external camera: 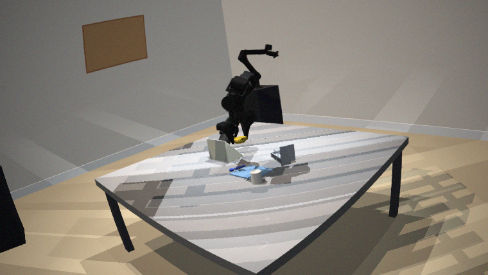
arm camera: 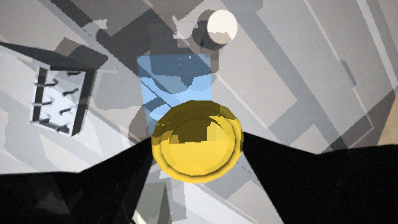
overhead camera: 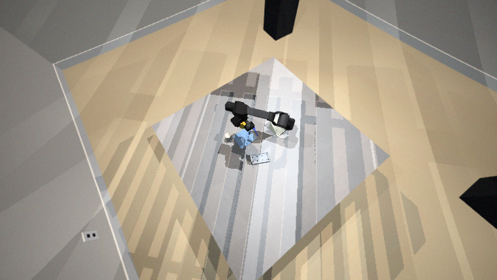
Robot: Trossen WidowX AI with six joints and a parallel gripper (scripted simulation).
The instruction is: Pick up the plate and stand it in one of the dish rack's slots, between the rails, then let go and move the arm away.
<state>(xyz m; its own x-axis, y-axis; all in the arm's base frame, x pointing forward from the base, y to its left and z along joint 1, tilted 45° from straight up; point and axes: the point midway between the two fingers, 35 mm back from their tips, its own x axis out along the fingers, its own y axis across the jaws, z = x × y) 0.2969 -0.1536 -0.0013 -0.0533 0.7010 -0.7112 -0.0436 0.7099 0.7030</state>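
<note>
The dish rack lies 23 cm to the left of my gripper tip, 13 cm below it and 2 cm ahead of it. Round my gripper tip: light blue flat sheet (15 cm below, 3 cm to the left, 2 cm ahead); blue pen (15 cm below, 9 cm behind, 2 cm to the left); yellow plate (1 cm above).
</note>
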